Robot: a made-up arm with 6 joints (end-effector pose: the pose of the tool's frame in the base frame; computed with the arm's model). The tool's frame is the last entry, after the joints.
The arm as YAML. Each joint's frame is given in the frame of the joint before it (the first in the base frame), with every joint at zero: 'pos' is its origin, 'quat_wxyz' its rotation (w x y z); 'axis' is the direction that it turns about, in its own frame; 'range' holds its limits. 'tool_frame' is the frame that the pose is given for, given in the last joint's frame.
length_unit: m
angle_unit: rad
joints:
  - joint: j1
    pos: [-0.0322, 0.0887, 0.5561]
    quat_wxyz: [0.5, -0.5, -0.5, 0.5]
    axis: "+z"
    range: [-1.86, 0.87]
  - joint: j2
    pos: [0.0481, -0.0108, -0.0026]
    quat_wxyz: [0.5, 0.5, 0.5, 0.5]
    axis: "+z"
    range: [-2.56, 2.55]
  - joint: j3
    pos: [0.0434, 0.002, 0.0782]
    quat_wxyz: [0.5, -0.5, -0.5, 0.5]
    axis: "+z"
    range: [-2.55, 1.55]
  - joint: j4
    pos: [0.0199, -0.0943, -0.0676]
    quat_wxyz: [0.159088, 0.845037, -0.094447, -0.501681]
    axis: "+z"
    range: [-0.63, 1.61]
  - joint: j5
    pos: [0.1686, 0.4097, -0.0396]
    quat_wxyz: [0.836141, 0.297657, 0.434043, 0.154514]
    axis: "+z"
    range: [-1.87, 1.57]
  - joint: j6
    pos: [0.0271, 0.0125, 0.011]
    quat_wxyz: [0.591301, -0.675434, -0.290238, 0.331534]
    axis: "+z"
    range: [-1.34, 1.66]
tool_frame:
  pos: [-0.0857, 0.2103, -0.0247]
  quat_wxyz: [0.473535, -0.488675, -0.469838, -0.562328]
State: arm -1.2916 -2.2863 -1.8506 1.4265 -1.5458 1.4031
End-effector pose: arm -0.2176 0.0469 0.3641 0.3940 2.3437 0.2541
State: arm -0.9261 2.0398 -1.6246 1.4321 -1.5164 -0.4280
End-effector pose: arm 0.2782 0.2181 0.5544 -0.0171 0.8579 -0.0528
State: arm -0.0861 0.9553 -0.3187 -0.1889 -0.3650 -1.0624
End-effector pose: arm -0.0810 0.9068 0.7045 -1.0032 0.6746 0.6451
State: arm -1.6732 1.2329 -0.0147 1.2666 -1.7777 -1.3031
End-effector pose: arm 0.2633 -0.1608 0.7970 1.6601 -0.1795 0.2336
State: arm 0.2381 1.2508 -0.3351 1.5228 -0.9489 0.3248
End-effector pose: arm 0.1824 0.1386 0.5286 0.9695 0.2825 -0.9184
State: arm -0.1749 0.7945 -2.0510 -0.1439 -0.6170 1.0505
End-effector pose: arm 0.1129 0.1593 0.2569 0.4602 0.2436 -1.4201
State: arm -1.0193 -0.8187 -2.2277 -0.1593 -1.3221 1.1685
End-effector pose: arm 0.3200 -0.1250 0.4851 2.2906 -0.8682 -0.7968
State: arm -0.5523 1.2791 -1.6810 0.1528 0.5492 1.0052
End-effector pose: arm 0.0501 0.5658 0.4059 -0.1695 0.1780 -1.8347
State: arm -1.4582 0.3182 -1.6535 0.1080 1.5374 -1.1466
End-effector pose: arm 0.5432 0.1333 0.5800 0.5280 -2.9053 0.8084
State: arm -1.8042 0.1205 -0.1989 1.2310 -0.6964 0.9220
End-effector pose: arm 0.1096 -0.0759 0.7701 -2.5138 0.1778 0.1858
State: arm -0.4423 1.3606 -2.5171 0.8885 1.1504 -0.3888
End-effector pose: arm 0.3978 -0.0099 0.4847 0.7376 0.0804 2.5878
